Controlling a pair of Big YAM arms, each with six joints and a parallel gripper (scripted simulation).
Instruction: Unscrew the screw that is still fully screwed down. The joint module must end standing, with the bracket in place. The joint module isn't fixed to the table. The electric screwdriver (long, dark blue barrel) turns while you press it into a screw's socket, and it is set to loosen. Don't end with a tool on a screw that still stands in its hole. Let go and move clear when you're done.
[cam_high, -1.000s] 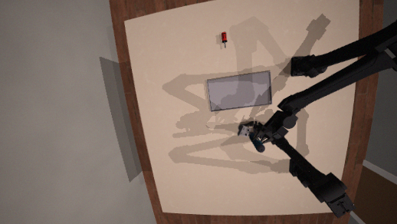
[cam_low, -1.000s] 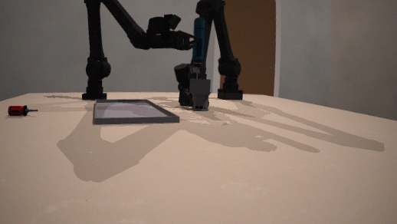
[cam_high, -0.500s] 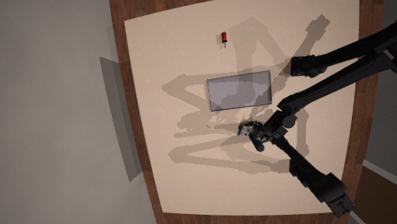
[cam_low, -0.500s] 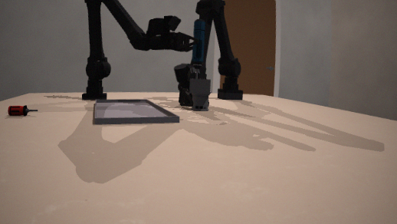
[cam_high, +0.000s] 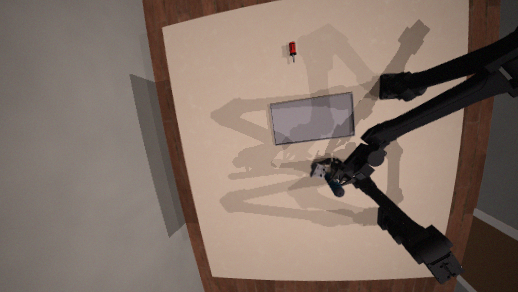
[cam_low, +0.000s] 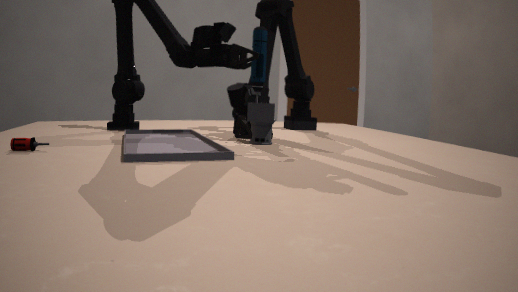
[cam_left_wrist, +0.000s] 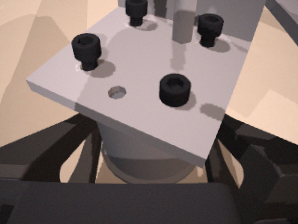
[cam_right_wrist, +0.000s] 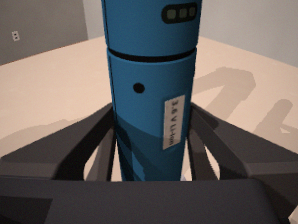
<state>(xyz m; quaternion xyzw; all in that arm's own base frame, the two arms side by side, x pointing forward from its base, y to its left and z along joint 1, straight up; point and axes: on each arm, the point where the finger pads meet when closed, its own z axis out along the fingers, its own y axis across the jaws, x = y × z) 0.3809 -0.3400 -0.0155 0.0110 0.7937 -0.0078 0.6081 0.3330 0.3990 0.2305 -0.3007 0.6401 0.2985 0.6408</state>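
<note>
My left gripper is now 10 mm below the grey joint module. From my left hand the other things lie so: grey bracket: 50 mm above; then screwdriver bit: 90 mm above, 20 mm behind, 10 mm to the right; then shallow grey tray: 260 mm to the right, 20 mm below, 10 mm ahead.
</note>
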